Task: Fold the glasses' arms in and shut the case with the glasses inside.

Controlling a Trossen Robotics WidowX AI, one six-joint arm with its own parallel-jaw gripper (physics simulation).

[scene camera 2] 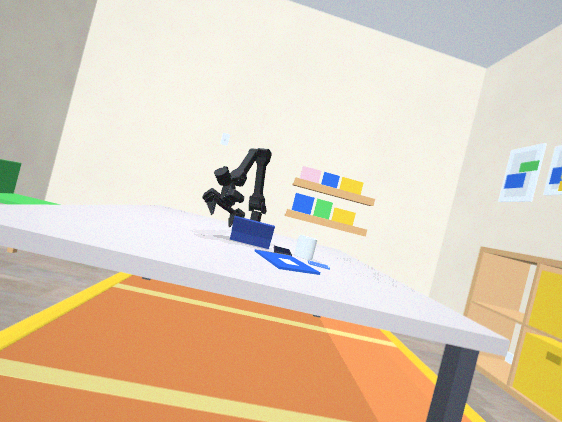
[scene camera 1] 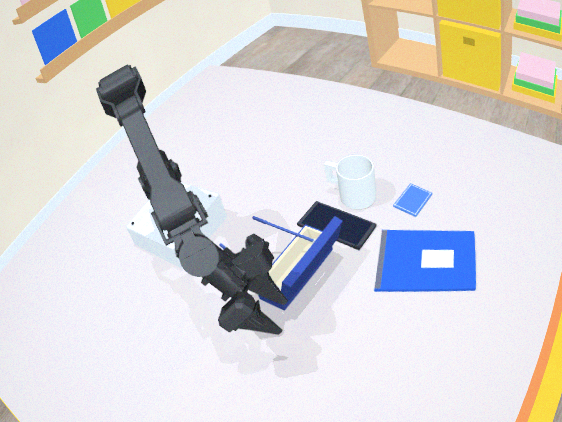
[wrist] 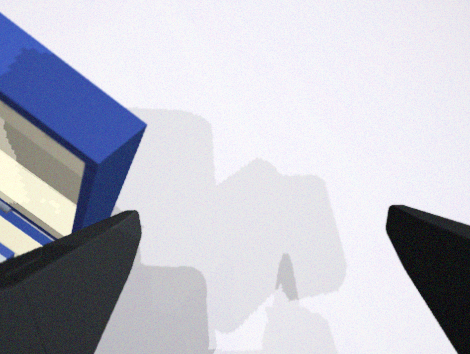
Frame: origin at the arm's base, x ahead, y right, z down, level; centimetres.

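Seen in the pictures: gripper, fingertip midpoint: [scene camera 2: 221,221] [scene camera 1: 283,317] [wrist: 262,219].
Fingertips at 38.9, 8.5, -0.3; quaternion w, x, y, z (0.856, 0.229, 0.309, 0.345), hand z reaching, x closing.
Observation:
Offsets run from my fingertips to a thing's top centre, as dx, dy, dz. "spot": to the spot under its first point.
The dark blue glasses case @[spot: -2.1, -12.2, -2.7] [scene camera 1: 316,254] [scene camera 2: 252,232] [wrist: 75,105] stands open on the table, lid raised, cream lining showing. In scene camera 1, one thin blue arm of the glasses [scene camera 1: 280,227] sticks out from the case to the left, unfolded. The tip of the other arm [scene camera 1: 223,246] shows left of the gripper; the rest is hidden behind it. The glasses' front is mostly hidden. My gripper [scene camera 1: 283,317] [scene camera 2: 221,220] [wrist: 262,219] is wide open and empty, above the table at the case's near end. In the wrist view its left finger overlaps the case's corner.
A black phone-like slab @[-8.9, -26.1, +6.0] [scene camera 1: 350,231] lies just behind the case. A white mug @[spot: -7.4, -32.1, -0.2] [scene camera 1: 356,185] [scene camera 2: 306,248] stands beyond it. A small blue card @[+1.6, -40.6, +6.3] [scene camera 1: 413,200] [scene camera 2: 319,265] and a blue notebook @[+12.9, -27.6, +6.0] [scene camera 1: 405,260] [scene camera 2: 272,259] lie to the right.

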